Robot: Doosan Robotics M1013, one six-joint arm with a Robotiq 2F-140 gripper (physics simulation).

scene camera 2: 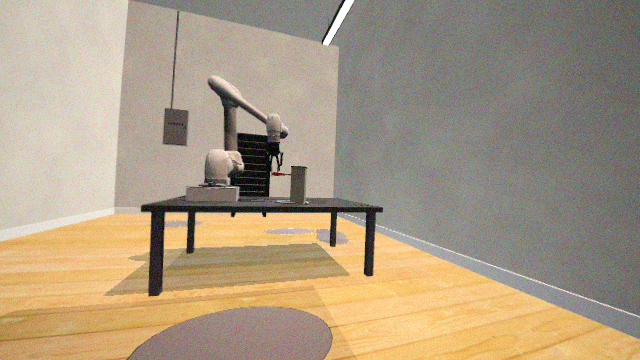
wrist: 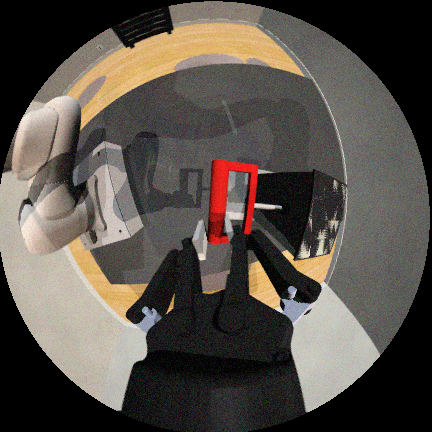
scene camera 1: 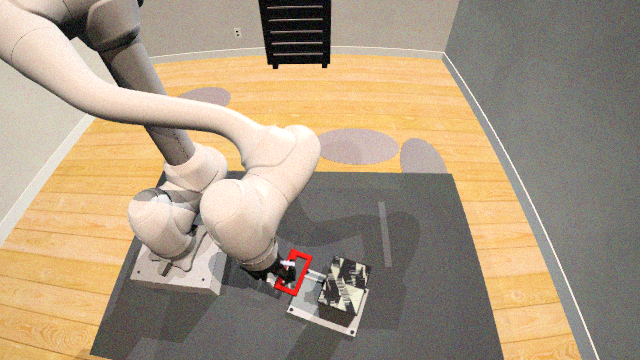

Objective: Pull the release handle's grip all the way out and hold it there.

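The release handle's grip [scene camera 1: 304,274] [scene camera 2: 278,174] [wrist: 218,195] is a red rectangular frame standing out from a block-shaped housing [scene camera 1: 345,285] [scene camera 2: 298,186] [wrist: 287,192]. A stretch of pale rod [scene camera 1: 316,276] [wrist: 268,206] shows between grip and housing. My gripper [scene camera 1: 281,277] [scene camera 2: 275,169] [wrist: 215,224] points down with one finger on the outer side of the grip's thick far bar and the other inside the frame. It is shut on that bar, near the bar's lower end in the wrist view. The exact finger contact is partly hidden in scene camera 1.
The housing stands on a pale base plate [scene camera 1: 320,323] on the dark table [scene camera 1: 425,310] [scene camera 2: 260,208]. The arm's pale pedestal [scene camera 1: 175,286] [scene camera 2: 212,194] [wrist: 117,200] stands on the opposite side of the grip. A black drawer cabinet [scene camera 1: 299,30] [wrist: 145,26] stands by the back wall.
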